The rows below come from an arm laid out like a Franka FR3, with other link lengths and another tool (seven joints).
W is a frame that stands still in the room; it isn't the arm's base.
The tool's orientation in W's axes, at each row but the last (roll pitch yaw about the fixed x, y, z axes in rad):
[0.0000 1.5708 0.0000]
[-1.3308 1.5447 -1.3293]
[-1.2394 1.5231 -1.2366]
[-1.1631 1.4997 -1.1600]
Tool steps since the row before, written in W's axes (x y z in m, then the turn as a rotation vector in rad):
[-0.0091 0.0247 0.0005 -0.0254 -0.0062 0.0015]
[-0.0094 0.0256 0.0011 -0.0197 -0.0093 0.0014]
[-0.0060 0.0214 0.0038 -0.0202 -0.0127 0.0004]
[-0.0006 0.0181 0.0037 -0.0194 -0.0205 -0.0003]
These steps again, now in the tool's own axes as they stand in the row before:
[-0.0005 0.0247 -0.0091 -0.0015 -0.0062 -0.0254]
[-0.0018 0.0256 -0.0094 -0.0013 -0.0093 -0.0197]
[-0.0049 0.0212 -0.0059 -0.0001 -0.0127 -0.0202]
[-0.0049 0.0178 -0.0004 0.0011 -0.0204 -0.0195]

